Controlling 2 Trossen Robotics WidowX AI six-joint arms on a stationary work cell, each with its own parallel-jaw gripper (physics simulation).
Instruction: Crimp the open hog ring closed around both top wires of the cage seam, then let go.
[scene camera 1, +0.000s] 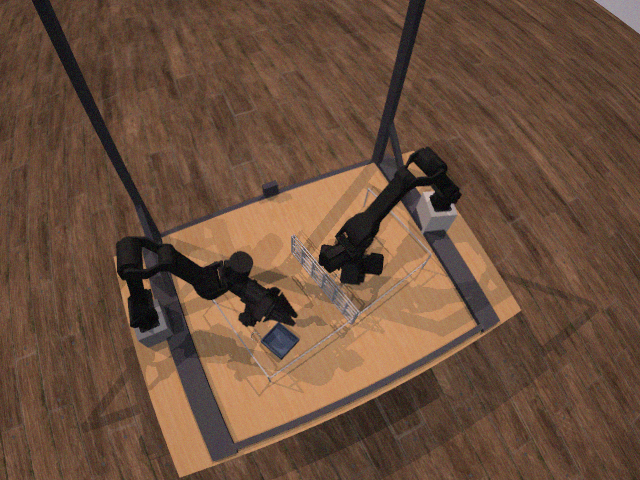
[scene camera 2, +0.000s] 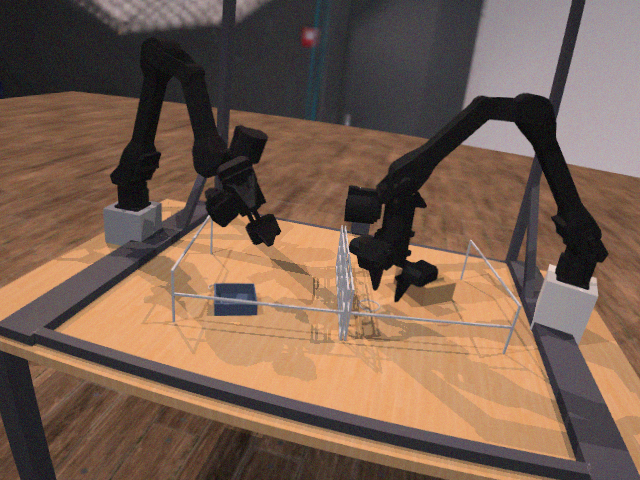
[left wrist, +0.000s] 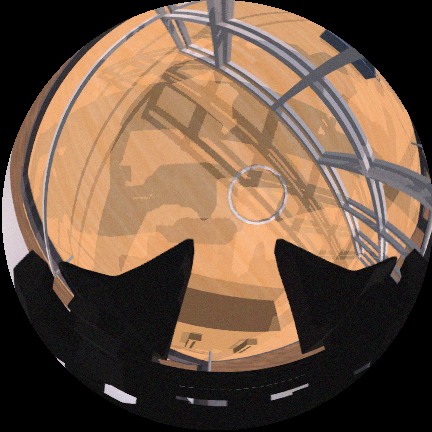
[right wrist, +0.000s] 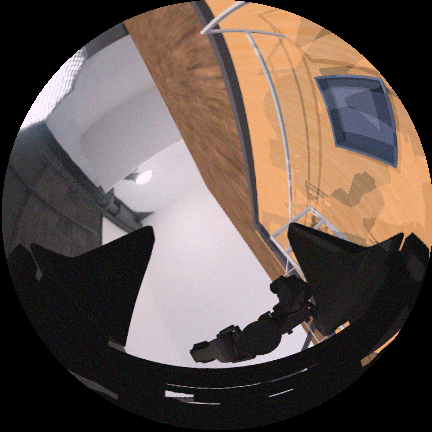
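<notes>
The cage seam is a pale wire mesh standing upright mid-table. A thin pale hog ring lies beside it, below my left gripper; whether it has a gap is too small to tell. Faintly, the ring also shows near the seam's foot in scene camera 2. My left gripper is part open and empty, on the seam's right side in the scene views; its fingertips are hidden in scene camera 1. My right gripper is wide open and empty, high left of the seam.
A blue tray sits left of the seam. A brown block stands behind my left fingers. Thin support wires run from the seam to both sides, on short legs.
</notes>
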